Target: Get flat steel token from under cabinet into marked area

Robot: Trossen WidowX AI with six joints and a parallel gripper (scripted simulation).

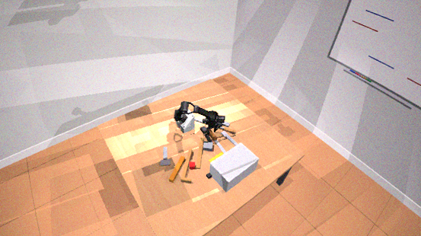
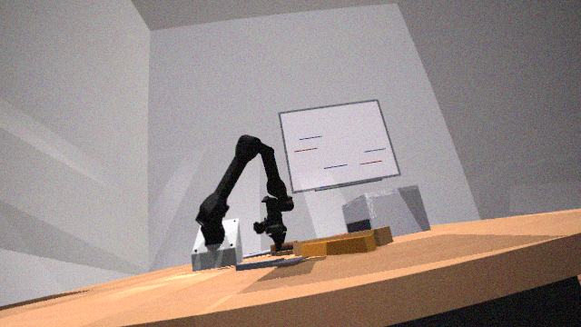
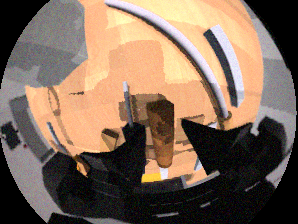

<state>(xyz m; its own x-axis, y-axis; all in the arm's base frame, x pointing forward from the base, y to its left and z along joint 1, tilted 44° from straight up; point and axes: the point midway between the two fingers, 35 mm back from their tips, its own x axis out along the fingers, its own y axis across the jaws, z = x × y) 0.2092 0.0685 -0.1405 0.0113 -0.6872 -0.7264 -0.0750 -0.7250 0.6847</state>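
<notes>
Right now my gripper tip is 10 cm short of the grey block, 11 cm to the left of it and 1 cm below it. The rest, counted from my gripper tip: thin wooden stick (11 cm ahead, 19 cm to the right); red block (20 cm ahead, 31 cm to the right, 1 cm above); grey bar (7 cm behind, 15 cm to the left).
</notes>
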